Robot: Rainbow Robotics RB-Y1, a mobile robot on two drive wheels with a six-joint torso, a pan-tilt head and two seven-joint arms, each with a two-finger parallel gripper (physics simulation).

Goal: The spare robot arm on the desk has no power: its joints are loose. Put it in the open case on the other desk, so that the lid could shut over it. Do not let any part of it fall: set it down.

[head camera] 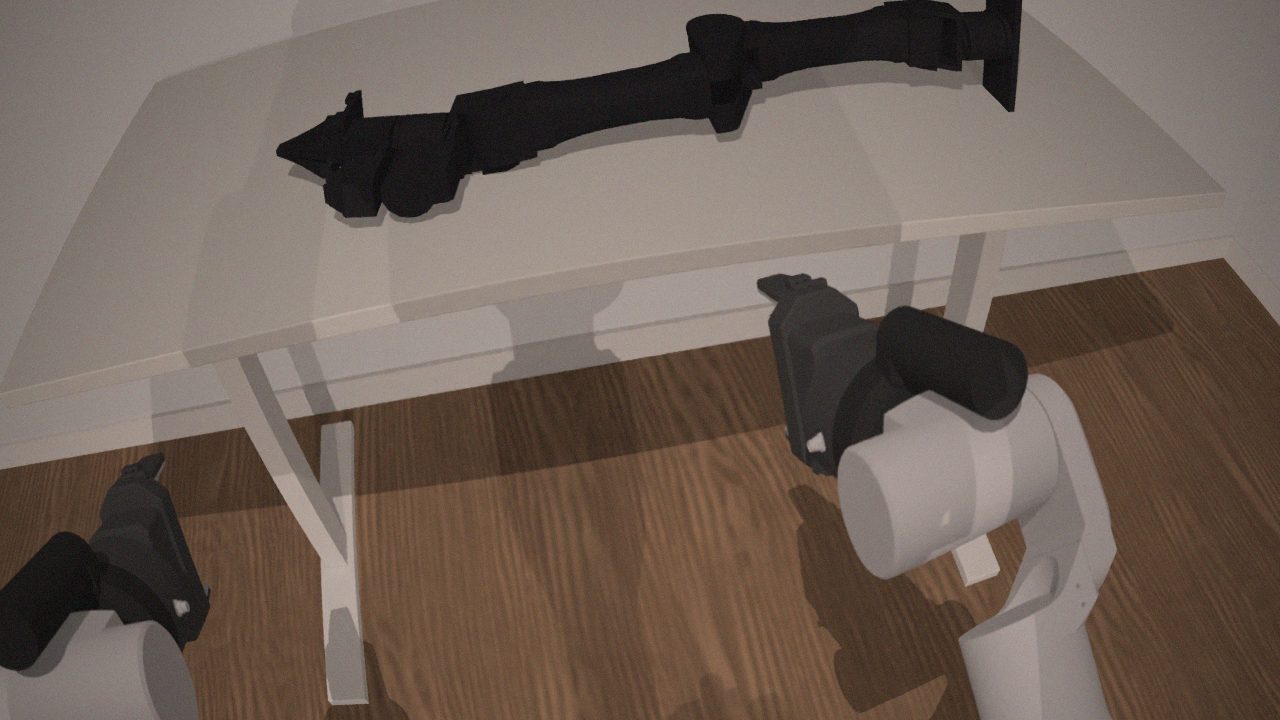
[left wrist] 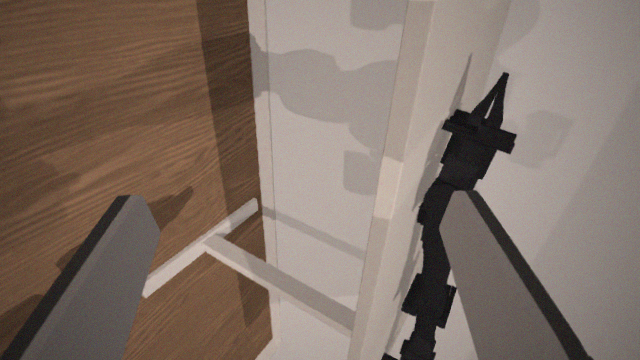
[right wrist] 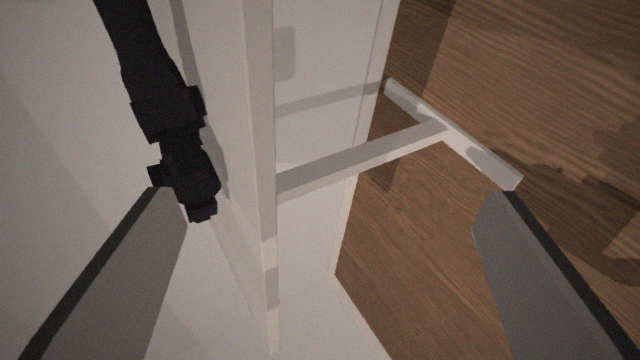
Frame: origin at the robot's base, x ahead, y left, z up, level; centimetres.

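Seen in the pictures: left gripper, between the fingertips: (head camera: 176,526) (left wrist: 300,212); right gripper, between the fingertips: (head camera: 784,357) (right wrist: 329,208).
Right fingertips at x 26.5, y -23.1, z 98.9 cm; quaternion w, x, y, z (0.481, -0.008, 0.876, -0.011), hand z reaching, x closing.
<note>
A point is followed by its place in that frame.
The black spare arm (head camera: 617,96) (left wrist: 435,245) (right wrist: 150,65) lies stretched out across the pale desk (head camera: 626,205) @(x 52.2, y -19.2, z 95.1 cm) (left wrist: 460,30) @(x 63.1, y 21.9, z 95.0 cm) (right wrist: 220,75) @(x 52.3, y -17.4, z 95.1 cm). In the head view its pointed end is at the left and its flat base plate at the right. My left gripper (head camera: 147,462) (left wrist: 300,212) @(x 26.1, y 24.8, z 97.9 cm) is open and empty, at the lower left of the head view, apart from the spare arm. My right gripper (head camera: 787,282) (right wrist: 329,208) @(x 26.5, y -23.1, z 98.9 cm) is open and empty, just below the desk's front edge in the head view, also apart from the arm. The open case and the other desk do not show.
The desk's front edge (head camera: 572,278) @(x 45.3, y -12.3, z 94.0 cm) (right wrist: 260,125) @(x 45.0, y -15.1, z 94.1 cm) runs between my grippers and the spare arm in the head view. Below it are a left leg with its foot (head camera: 344,626) and a right leg (head camera: 971,277) @(x 73.1, y -84.2, z 51.2 cm). A wall (head camera: 205,35) @(x 131.5, y 35.0, z 99.5 cm) stands behind the desk, above a wooden floor (head camera: 581,555) @(x 76.9, y -12.3, z 0.1 cm).
</note>
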